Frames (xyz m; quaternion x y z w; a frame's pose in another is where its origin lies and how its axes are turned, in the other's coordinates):
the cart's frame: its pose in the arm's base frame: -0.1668 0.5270 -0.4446 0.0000 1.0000 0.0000 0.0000
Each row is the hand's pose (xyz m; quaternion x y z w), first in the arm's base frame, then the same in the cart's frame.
Working: the arm's base frame: its pose in the cart's frame: -0.1668 -0.5270 -0.4446 0.0000 1.0000 0.0000 0.0000

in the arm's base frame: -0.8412 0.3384 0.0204 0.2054 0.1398 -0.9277 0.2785
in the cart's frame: 0.6744 -0.1886 -0.4650 0.9277 -0.2785 0.2054 0.1398
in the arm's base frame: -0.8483 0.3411 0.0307 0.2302 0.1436 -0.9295 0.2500
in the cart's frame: 0.6815 -0.1859 -0.4753 0.9295 -0.2500 0.2302 0.1436
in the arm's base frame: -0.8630 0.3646 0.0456 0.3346 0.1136 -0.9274 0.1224
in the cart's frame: 0.6962 -0.1624 -0.4902 0.9274 -0.1224 0.3346 0.1136
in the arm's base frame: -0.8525 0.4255 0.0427 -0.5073 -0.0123 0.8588 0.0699
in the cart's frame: 0.6857 -0.1015 -0.4873 0.8588 0.0699 0.5073 0.0123
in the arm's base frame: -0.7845 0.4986 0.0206 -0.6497 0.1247 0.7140 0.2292
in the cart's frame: 0.6177 -0.0284 -0.4652 -0.7140 -0.2292 -0.6497 0.1247
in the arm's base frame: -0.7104 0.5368 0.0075 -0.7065 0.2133 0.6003 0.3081
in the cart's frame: 0.5436 0.0098 -0.4521 -0.6003 -0.3081 -0.7065 0.2133
